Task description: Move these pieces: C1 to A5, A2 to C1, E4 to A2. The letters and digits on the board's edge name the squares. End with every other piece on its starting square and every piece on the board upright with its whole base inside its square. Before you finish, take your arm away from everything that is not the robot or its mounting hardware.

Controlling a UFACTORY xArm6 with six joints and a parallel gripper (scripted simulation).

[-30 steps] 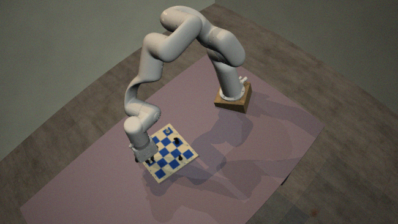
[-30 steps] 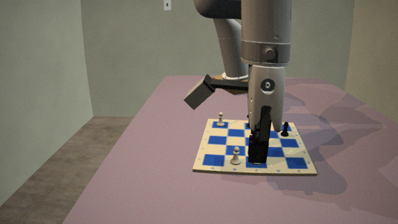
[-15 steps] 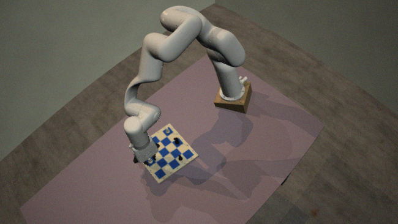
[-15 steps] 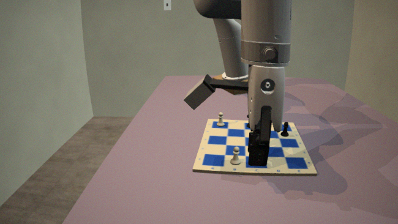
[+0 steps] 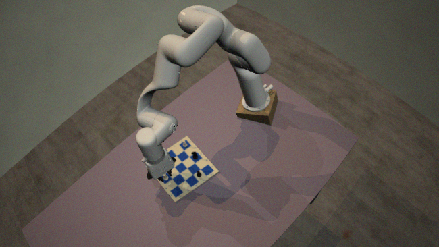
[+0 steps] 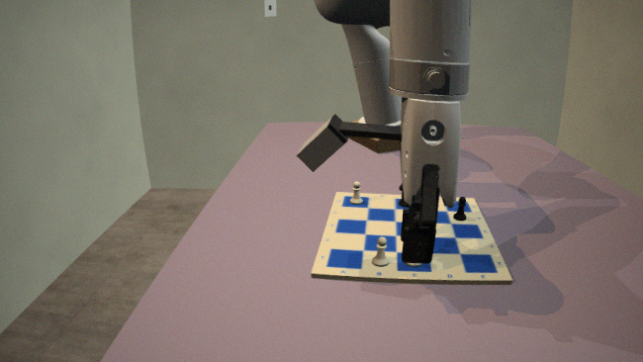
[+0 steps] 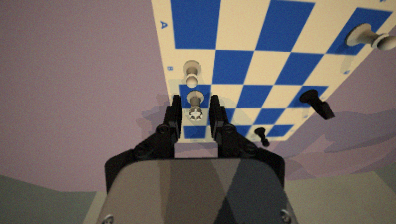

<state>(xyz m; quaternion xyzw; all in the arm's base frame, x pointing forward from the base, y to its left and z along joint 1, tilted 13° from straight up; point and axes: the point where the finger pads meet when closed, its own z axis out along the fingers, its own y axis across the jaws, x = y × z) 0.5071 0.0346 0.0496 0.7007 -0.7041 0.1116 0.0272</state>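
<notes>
My hand is 2 cm above the white rook. Round my hand: black pawn 11 cm behind, 7 cm to the left, 2 cm below; chessboard 8 cm behind, 4 cm below; black knight 15 cm behind, 2 cm below.
</notes>
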